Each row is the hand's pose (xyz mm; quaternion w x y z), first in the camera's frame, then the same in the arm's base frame.
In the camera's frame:
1: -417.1 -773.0 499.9 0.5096 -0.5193 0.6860 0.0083
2: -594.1 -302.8 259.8 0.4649 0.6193 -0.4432 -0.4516
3: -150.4 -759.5 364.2 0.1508 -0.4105 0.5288 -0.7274
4: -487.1 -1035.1 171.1 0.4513 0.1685 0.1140 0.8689
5: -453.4 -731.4 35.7 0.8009 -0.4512 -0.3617 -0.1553
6: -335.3 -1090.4 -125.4 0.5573 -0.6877 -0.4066 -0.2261
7: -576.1 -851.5 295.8 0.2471 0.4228 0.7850 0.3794
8: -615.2 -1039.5 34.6 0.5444 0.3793 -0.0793 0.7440
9: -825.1 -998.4 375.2 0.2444 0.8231 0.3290 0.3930
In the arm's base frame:
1: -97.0 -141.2 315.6 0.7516 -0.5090 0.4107 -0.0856
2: -169.4 343.3 50.9 0.2705 0.8053 -0.4921 -0.1899
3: 183.6 -72.8 395.3 0.4185 -0.1580 0.4521 -0.7717
4: 119.2 -342.6 8.4 0.3731 -0.1308 -0.0997 0.9131
5: 168.2 -16.9 -48.7 0.6595 -0.2775 -0.6482 -0.2604
6: 433.9 -323.7 -112.4 0.4398 -0.4849 -0.6189 -0.4341
7: -65.1 -196.8 53.0 0.4464 0.2073 0.6513 0.5776
8: 114.6 -335.3 -178.7 0.3871 0.1323 -0.2854 0.8667
9: -268.4 -382.8 -65.2 0.2533 0.6131 0.2624 0.7007

